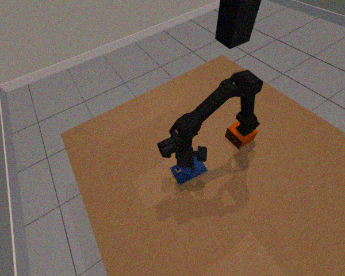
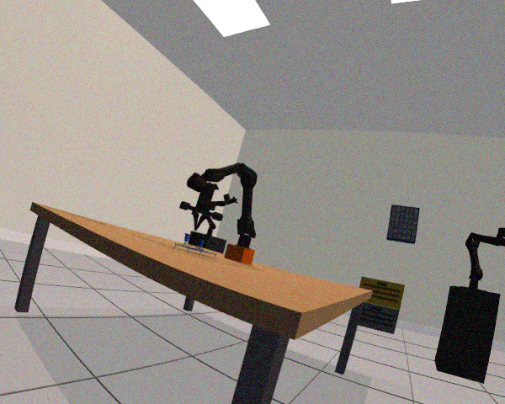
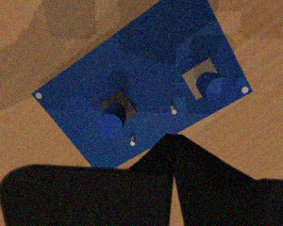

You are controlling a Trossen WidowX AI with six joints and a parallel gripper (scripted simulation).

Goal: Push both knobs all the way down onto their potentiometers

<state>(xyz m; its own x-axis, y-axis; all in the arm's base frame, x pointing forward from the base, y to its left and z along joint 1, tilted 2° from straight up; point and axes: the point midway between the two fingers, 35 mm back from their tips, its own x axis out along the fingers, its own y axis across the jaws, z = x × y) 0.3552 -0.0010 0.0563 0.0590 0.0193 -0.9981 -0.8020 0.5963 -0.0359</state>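
Right now the blue knob is 40 mm below my gripper tip and 40 mm ahead of it.
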